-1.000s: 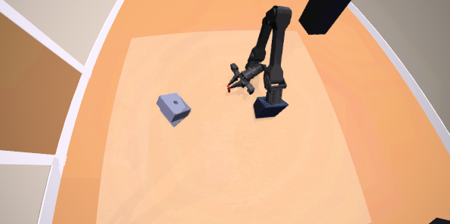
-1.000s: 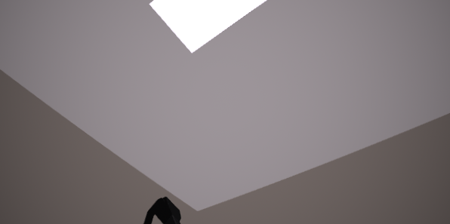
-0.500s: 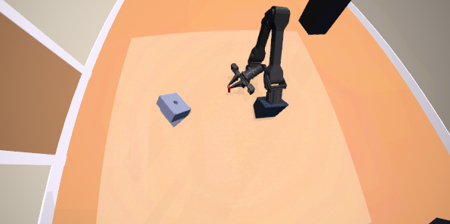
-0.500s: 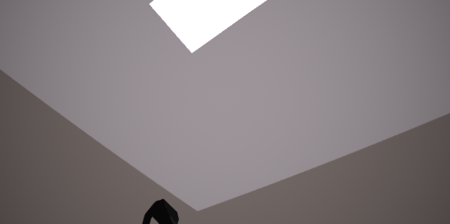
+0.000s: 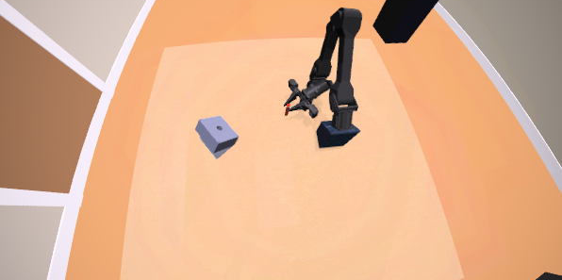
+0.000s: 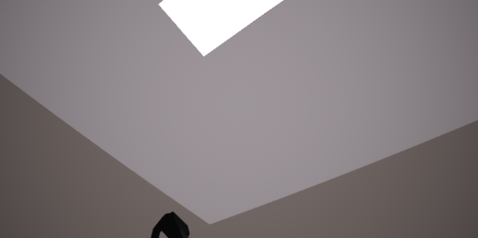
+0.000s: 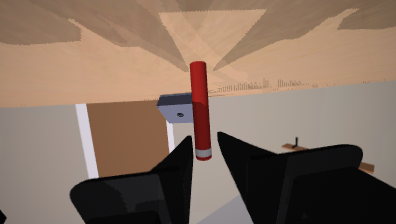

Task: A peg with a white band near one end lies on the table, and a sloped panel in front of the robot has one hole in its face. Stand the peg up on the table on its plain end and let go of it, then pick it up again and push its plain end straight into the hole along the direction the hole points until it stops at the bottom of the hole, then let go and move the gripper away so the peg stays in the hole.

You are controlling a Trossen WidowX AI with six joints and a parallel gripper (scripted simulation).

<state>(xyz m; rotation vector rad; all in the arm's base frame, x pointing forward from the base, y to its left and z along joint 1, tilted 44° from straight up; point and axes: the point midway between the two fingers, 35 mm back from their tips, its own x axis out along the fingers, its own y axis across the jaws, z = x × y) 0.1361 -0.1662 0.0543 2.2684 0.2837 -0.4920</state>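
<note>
Right now the red peg is 10 mm behind my gripper tip, 10 mm to the right of it and 10 mm below it. From my gripper tip the other things lie so: grey-blue sloped panel: 290 mm ahead, 50 mm to the left, 10 mm below.
</note>
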